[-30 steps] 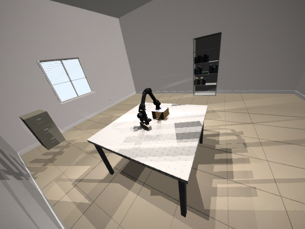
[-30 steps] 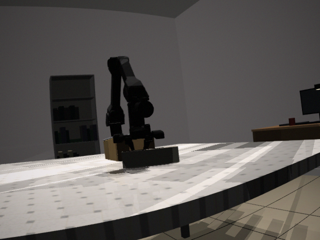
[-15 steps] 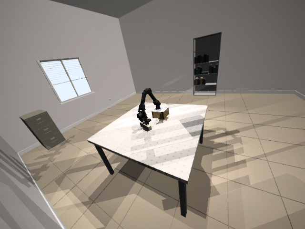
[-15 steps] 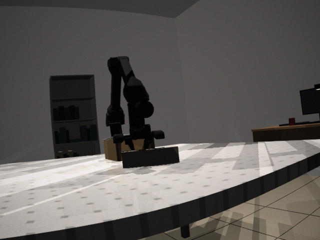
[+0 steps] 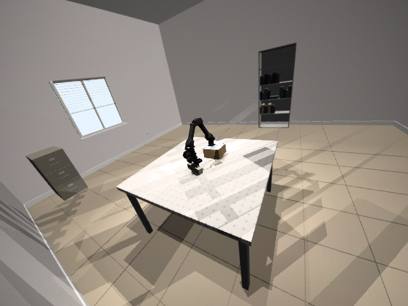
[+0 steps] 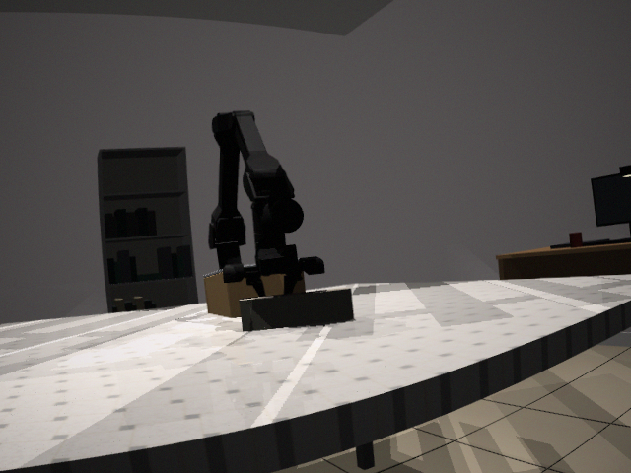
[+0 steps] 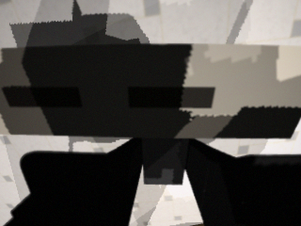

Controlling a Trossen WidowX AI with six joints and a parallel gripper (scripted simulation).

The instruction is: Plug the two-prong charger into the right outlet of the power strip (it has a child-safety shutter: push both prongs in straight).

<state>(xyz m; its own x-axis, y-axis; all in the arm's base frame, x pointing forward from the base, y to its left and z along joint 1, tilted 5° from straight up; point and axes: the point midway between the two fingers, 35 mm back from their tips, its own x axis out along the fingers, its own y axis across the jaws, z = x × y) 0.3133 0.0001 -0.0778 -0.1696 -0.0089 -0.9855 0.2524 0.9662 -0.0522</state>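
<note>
The dark charger lies 2 cm ahead of my gripper tip and 1 cm above it.
</note>
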